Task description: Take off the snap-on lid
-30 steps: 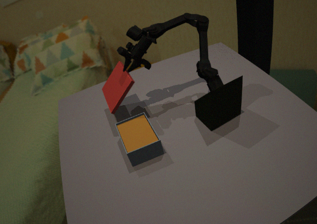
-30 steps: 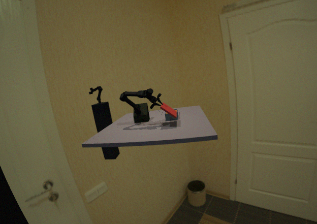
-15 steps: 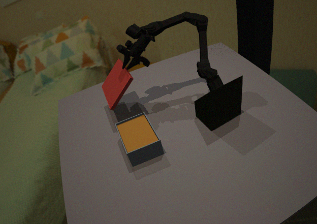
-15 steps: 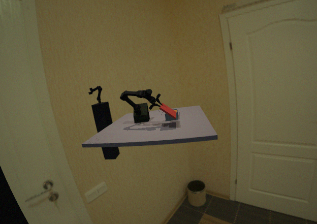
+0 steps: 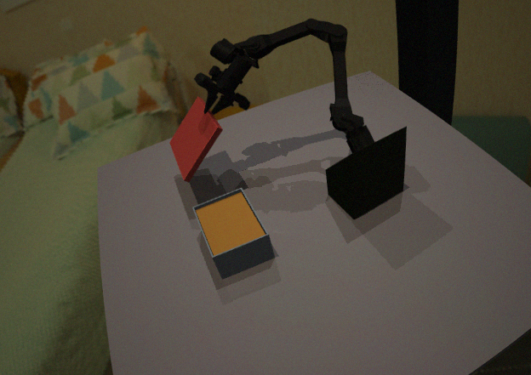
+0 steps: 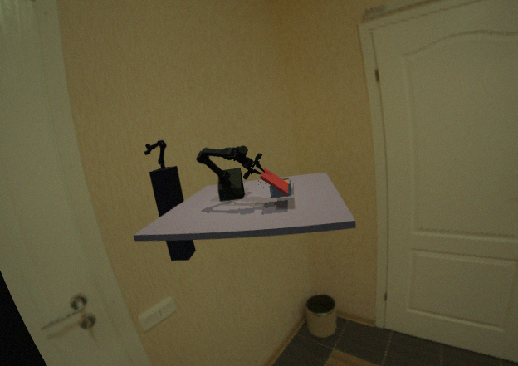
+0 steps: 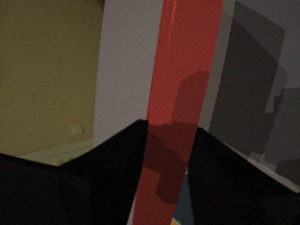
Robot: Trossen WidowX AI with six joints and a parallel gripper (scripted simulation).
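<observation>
Right now the lid is 70 mm ahead of my gripper tip and 50 mm below it. Also, from my gripper tip: storage box 80 mm ahead, 320 mm to the left, 180 mm below.
</observation>
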